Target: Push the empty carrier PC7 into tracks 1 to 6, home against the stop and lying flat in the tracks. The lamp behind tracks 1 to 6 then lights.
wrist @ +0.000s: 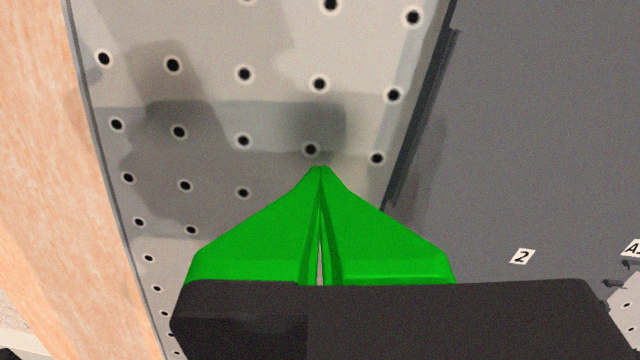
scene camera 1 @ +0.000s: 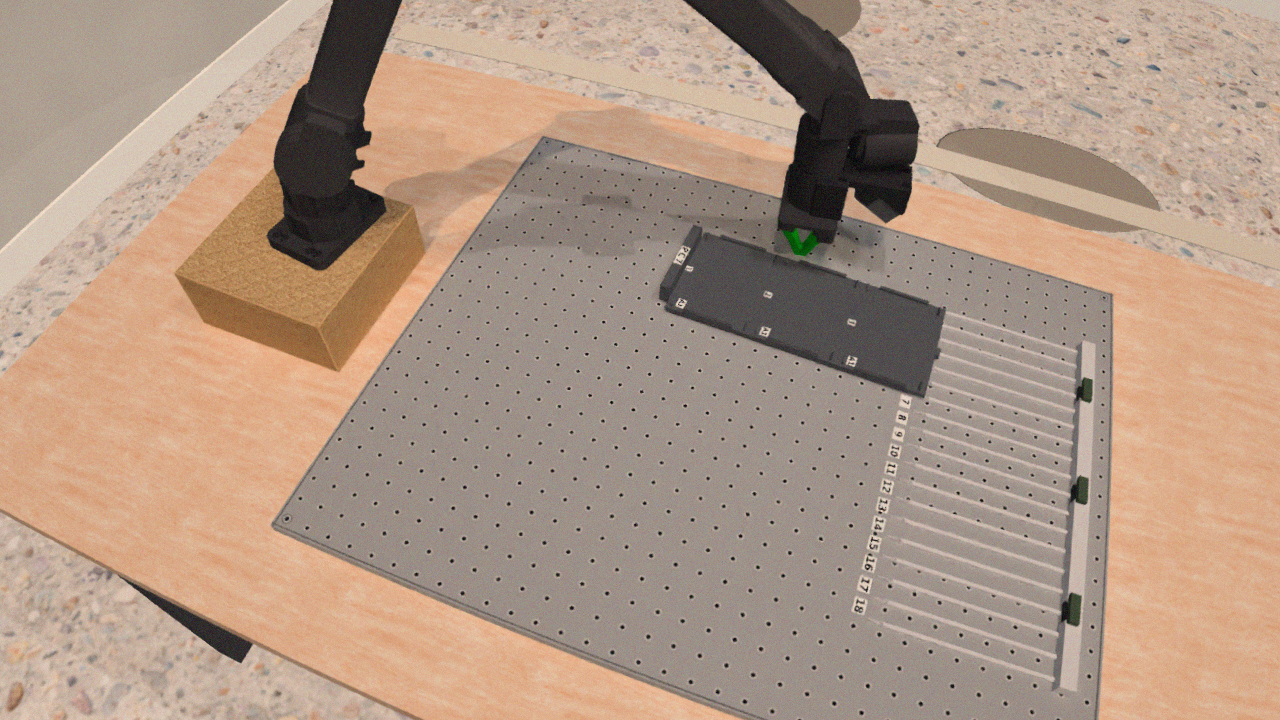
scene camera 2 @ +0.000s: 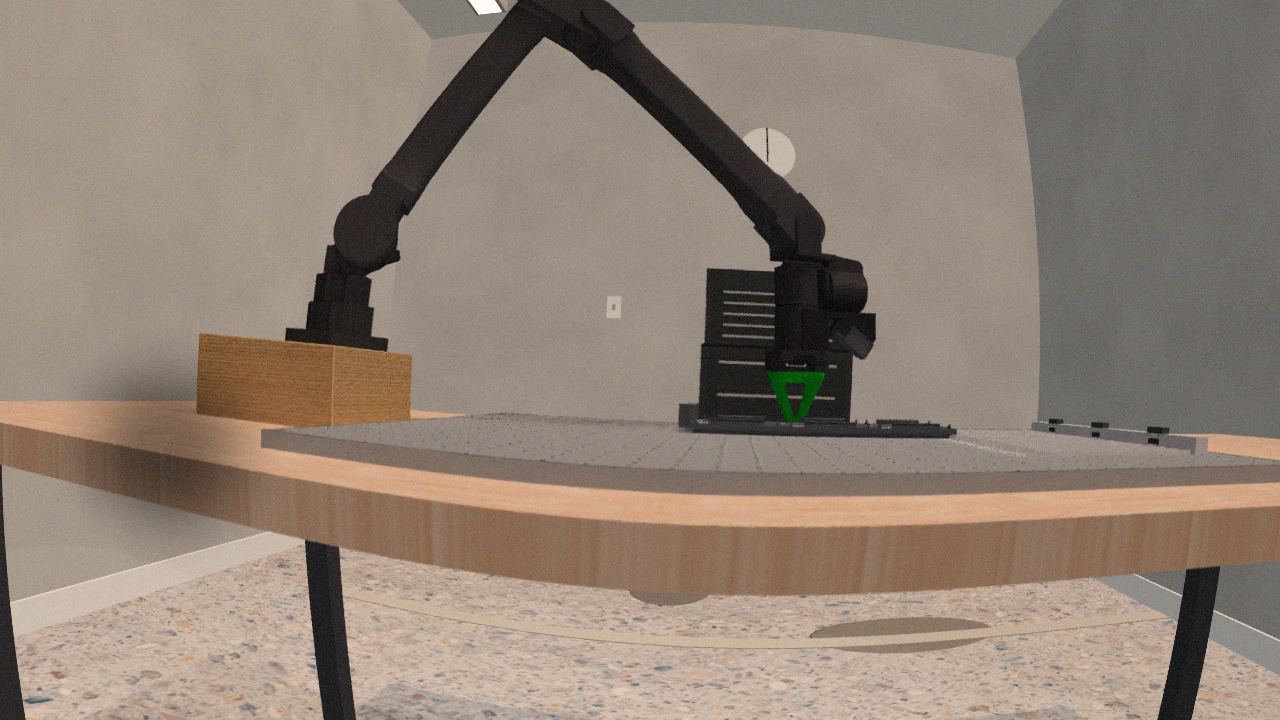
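Note:
The dark flat carrier PC7 lies on the perforated plate, its labelled raised end at the left and its right end at the near ends of the upper tracks. The stop bar stands well apart from it, beyond the tracks. The lamp blocks on the bar look dark green and unlit. My gripper is shut and empty. Its green fingertips point down low beside the carrier's far long edge, and in the wrist view they are over the plate, left of that edge.
The perforated plate lies on the wooden table. Number labels 7 to 18 run down the near ends of the other tracks. My arm's base stands on a wooden block at the left. A dark drawer cabinet stands behind the table.

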